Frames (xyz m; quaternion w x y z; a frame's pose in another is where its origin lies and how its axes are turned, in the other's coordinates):
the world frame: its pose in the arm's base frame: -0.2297 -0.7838 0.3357 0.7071 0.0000 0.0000 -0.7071
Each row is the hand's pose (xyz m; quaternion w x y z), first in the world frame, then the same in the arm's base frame.
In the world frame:
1: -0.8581 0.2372 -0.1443 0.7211 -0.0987 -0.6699 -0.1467
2: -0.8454 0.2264 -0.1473 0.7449 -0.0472 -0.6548 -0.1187
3: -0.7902 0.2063 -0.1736 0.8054 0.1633 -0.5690 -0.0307
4: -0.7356 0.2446 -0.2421 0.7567 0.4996 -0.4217 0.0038
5: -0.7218 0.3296 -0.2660 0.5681 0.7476 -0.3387 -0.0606
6: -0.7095 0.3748 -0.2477 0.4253 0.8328 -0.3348 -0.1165
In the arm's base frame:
1: 0.0075 0.0743 0.1914 0.4062 -0.5435 -0.4039 -0.6136
2: -0.0033 0.0616 0.1884 0.4428 -0.4964 -0.4296 -0.6107
3: -0.0234 0.0064 0.1621 0.5478 -0.2869 -0.5178 -0.5912
4: 0.0149 -0.0482 0.0936 0.5377 0.0551 -0.6514 -0.5324
5: 0.0999 -0.0620 0.0697 0.3589 0.2891 -0.7681 -0.4446
6: 0.1451 -0.0743 0.0880 0.2183 0.3521 -0.8256 -0.3831

